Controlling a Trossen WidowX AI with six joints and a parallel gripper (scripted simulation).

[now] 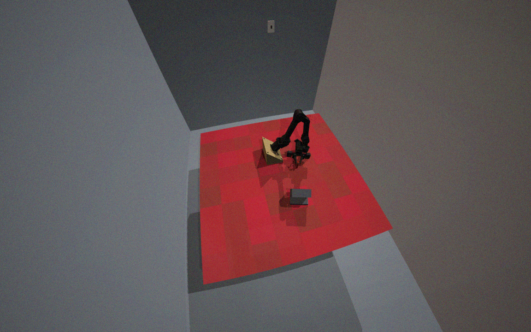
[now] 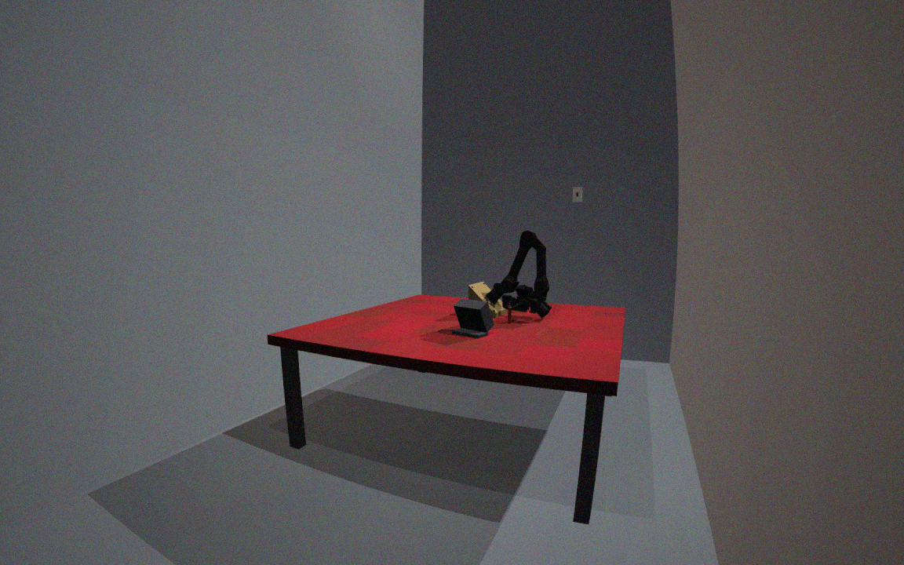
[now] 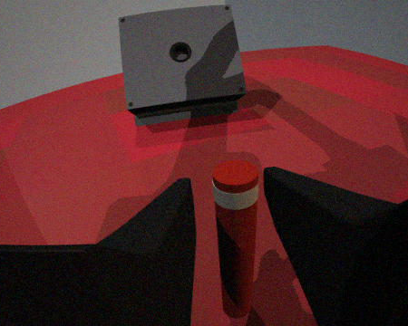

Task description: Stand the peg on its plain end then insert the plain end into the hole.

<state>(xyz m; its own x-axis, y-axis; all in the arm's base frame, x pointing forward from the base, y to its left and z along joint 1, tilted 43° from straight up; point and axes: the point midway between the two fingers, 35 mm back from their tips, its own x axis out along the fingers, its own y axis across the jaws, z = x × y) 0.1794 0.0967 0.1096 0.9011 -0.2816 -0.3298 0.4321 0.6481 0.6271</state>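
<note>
Right now the red peg is 1 cm behind my gripper tip and 1 cm below it. From my gripper tip the other things lie so: grey sloped panel: 24 cm ahead, 9 cm to the right, 1 cm above.
</note>
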